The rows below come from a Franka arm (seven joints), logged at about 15 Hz.
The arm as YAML. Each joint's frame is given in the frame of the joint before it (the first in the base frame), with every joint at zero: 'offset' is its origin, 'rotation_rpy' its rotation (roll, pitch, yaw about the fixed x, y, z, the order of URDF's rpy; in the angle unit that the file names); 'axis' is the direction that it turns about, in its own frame. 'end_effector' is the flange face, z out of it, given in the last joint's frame.
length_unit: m
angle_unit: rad
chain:
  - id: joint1
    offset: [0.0, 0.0, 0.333]
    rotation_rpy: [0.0, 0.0, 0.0]
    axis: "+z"
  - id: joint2
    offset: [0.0, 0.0, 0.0]
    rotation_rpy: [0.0, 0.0, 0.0]
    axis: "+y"
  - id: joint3
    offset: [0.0, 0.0, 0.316]
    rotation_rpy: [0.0, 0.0, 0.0]
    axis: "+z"
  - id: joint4
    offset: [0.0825, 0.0, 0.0]
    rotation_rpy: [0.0, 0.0, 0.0]
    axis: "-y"
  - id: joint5
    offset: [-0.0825, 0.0, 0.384]
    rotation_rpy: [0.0, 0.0, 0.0]
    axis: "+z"
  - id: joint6
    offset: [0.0, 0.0, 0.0]
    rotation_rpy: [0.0, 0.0, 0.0]
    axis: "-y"
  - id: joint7
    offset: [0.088, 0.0, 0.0]
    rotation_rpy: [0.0, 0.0, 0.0]
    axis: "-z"
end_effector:
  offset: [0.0, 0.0, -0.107]
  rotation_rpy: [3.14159, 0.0, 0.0]
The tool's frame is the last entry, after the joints.
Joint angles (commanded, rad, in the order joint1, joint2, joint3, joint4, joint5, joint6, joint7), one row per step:
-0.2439, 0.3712, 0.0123, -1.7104, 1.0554, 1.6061, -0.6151
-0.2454, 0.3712, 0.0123, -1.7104, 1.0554, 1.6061, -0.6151
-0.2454, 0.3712, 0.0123, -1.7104, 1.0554, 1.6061, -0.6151
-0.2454, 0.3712, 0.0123, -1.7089, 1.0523, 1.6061, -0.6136
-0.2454, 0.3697, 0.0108, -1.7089, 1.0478, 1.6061, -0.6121
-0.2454, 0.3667, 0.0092, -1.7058, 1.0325, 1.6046, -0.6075
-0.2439, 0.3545, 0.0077, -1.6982, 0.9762, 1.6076, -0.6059
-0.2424, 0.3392, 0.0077, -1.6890, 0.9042, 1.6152, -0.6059
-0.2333, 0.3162, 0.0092, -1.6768, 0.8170, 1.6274, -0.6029
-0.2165, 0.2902, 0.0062, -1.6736, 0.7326, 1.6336, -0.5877
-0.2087, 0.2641, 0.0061, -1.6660, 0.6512, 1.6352, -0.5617
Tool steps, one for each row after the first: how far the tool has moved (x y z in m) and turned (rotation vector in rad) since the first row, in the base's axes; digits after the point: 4 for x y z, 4 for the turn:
-0.0001, -0.0009, 0.0000, 0.0000, 0.0000, -0.0015
-0.0001, -0.0009, 0.0000, 0.0000, 0.0000, -0.0015
0.0000, -0.0011, 0.0004, -0.0030, 0.0005, -0.0007
-0.0004, -0.0021, 0.0009, -0.0077, 0.0014, -0.0005
-0.0010, -0.0036, 0.0029, -0.0220, 0.0034, 0.0044
-0.0030, -0.0065, 0.0093, -0.0771, -0.0041, 0.0279
-0.0051, -0.0101, 0.0174, -0.1493, -0.0168, 0.0561
-0.0070, -0.0099, 0.0310, -0.2399, -0.0379, 0.0927
-0.0110, -0.0068, 0.0430, -0.3263, -0.0423, 0.1269
-0.0151, -0.0076, 0.0575, -0.4100, -0.0411, 0.1461

